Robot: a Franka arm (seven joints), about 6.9 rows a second.
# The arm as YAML. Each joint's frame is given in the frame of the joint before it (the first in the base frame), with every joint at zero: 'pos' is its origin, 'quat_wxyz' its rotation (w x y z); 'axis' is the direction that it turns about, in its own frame. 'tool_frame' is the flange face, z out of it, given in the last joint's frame.
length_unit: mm
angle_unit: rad
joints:
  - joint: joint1
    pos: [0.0, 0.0, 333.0]
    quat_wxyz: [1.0, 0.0, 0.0, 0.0]
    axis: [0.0, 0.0, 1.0]
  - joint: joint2
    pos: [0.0, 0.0, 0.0]
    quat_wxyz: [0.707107, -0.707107, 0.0, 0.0]
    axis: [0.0, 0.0, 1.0]
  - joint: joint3
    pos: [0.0, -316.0, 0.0]
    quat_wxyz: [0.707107, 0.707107, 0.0, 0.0]
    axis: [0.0, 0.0, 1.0]
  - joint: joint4
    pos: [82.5, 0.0, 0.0]
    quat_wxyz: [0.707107, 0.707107, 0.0, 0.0]
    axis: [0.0, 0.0, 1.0]
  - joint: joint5
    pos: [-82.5, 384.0, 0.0]
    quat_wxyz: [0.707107, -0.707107, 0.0, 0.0]
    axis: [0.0, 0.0, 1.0]
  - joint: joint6
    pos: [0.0, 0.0, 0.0]
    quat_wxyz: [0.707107, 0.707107, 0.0, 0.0]
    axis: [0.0, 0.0, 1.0]
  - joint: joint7
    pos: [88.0, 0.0, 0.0]
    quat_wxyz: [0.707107, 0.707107, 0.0, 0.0]
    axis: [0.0, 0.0, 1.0]
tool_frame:
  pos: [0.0, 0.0, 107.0]
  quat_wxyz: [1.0, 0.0, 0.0, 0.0]
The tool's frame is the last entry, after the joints.
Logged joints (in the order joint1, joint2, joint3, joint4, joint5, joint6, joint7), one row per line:
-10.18 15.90 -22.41 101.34 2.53 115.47 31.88
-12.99 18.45 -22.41 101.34 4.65 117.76 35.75
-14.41 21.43 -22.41 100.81 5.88 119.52 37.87
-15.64 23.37 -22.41 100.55 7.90 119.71 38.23
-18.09 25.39 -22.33 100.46 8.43 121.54 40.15
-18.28 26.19 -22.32 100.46 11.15 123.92 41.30
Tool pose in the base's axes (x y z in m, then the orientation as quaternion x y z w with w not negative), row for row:
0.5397 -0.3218 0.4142 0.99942 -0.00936 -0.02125 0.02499
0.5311 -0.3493 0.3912 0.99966 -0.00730 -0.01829 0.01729
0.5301 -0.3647 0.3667 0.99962 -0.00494 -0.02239 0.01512
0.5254 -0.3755 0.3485 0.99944 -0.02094 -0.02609 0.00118
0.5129 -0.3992 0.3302 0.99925 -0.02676 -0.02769 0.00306
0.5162 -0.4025 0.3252 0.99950 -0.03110 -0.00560 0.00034
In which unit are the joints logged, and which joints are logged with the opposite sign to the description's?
The joints are logged in degrees. Opposite sign: joint4, joint7.
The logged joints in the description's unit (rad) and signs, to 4 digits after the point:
-0.1777 0.2775 -0.3911 -1.7687 0.0442 2.0153 -0.5564
-0.2267 0.3220 -0.3911 -1.7687 0.0812 2.0553 -0.6240
-0.2515 0.3740 -0.3911 -1.7595 0.1026 2.0860 -0.6610
-0.2730 0.4079 -0.3911 -1.7549 0.1379 2.0893 -0.6672
-0.3157 0.4431 -0.3897 -1.7534 0.1471 2.1213 -0.7007
-0.3190 0.4571 -0.3896 -1.7534 0.1946 2.1628 -0.7208

